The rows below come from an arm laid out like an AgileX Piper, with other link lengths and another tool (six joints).
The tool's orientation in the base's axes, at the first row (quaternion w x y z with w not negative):
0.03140 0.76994 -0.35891 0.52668
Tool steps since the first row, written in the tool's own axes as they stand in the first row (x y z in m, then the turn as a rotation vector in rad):
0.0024 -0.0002 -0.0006 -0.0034 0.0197 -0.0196
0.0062 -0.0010 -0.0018 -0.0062 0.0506 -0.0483
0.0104 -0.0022 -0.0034 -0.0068 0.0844 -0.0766
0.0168 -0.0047 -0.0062 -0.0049 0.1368 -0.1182
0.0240 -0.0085 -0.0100 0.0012 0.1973 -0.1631
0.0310 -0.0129 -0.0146 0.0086 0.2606 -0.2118
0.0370 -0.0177 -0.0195 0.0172 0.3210 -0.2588
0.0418 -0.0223 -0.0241 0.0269 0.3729 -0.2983
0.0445 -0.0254 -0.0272 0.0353 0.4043 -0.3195
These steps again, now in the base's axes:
0.0001 -0.0008 0.0023 -0.0276 -0.0045 -0.0006
0.0003 -0.0017 0.0063 -0.0689 -0.0136 -0.0004
0.0006 -0.0023 0.0109 -0.1111 -0.0263 0.0005
0.0010 -0.0026 0.0183 -0.1742 -0.0483 0.0032
0.0016 -0.0019 0.0272 -0.2439 -0.0772 0.0082
0.0019 -0.0003 0.0366 -0.3180 -0.1071 0.0151
0.0019 0.0022 0.0453 -0.3889 -0.1362 0.0232
0.0019 0.0051 0.0529 -0.4486 -0.1629 0.0317
0.0018 0.0073 0.0575 -0.4821 -0.1814 0.0377

